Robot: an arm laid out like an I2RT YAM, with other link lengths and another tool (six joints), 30 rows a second.
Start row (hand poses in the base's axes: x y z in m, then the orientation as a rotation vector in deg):
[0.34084 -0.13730 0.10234 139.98 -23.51 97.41]
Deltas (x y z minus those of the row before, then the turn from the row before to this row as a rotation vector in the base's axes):
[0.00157 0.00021 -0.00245 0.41 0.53 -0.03]
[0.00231 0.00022 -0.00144 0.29 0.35 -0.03]
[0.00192 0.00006 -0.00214 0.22 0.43 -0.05]
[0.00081 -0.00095 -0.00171 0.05 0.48 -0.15]
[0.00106 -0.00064 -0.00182 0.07 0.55 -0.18]
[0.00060 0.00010 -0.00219 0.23 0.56 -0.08]
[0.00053 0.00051 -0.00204 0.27 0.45 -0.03]
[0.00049 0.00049 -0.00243 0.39 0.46 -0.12]
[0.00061 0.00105 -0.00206 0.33 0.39 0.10]
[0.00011 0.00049 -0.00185 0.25 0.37 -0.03]
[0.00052 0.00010 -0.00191 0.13 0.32 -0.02]
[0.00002 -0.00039 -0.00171 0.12 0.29 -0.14]
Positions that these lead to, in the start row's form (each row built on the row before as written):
[0.34241 -0.13709 0.09989 140.64 -23.87 96.80]
[0.34472 -0.13687 0.09845 141.08 -24.14 96.39]
[0.34664 -0.13681 0.09631 141.52 -24.36 95.85]
[0.34745 -0.13776 0.09460 141.81 -24.53 95.18]
[0.34851 -0.13840 0.09278 142.14 -24.74 94.41]
[0.34911 -0.13830 0.09059 142.65 -24.98 93.69]
[0.34964 -0.13779 0.08855 143.14 -25.21 93.14]
[0.35013 -0.13730 0.08612 143.67 -25.66 92.56]
[0.35074 -0.13625 0.08406 144.24 -25.80 92.14]
[0.35085 -0.13576 0.08221 144.66 -26.02 91.68]
[0.35137 -0.13566 0.08030 144.96 -26.13 91.27]
[0.35139 -0.13605 0.07859 145.16 -26.37 90.85]

